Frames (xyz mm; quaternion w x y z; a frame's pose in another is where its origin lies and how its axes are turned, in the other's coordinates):
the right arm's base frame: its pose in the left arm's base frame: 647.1 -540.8 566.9 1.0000 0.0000 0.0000 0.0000
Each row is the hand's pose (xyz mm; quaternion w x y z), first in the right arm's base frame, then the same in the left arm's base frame.
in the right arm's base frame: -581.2 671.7 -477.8 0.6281 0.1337 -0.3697 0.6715
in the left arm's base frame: 65.9 130.9 89.1 0.6281 0.1337 -0.3697 0.6715
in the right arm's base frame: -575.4 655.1 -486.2 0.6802 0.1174 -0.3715 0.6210
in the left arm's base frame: 71.7 114.3 80.7 0.6802 0.1174 -0.3715 0.6210
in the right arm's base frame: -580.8 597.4 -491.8 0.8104 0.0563 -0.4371 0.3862
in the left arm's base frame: 66.3 56.6 75.1 0.8103 0.0563 -0.4371 0.3862
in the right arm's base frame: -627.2 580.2 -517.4 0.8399 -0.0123 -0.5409 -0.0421
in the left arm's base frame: 19.9 39.4 49.5 0.8399 -0.0123 -0.5409 -0.0421
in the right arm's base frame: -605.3 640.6 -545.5 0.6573 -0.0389 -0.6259 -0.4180
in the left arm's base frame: 41.8 99.8 21.4 0.6573 -0.0389 -0.6259 -0.4180
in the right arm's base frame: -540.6 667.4 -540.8 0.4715 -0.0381 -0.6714 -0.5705
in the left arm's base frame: 106.5 126.6 26.1 0.4715 -0.0381 -0.6714 -0.5705
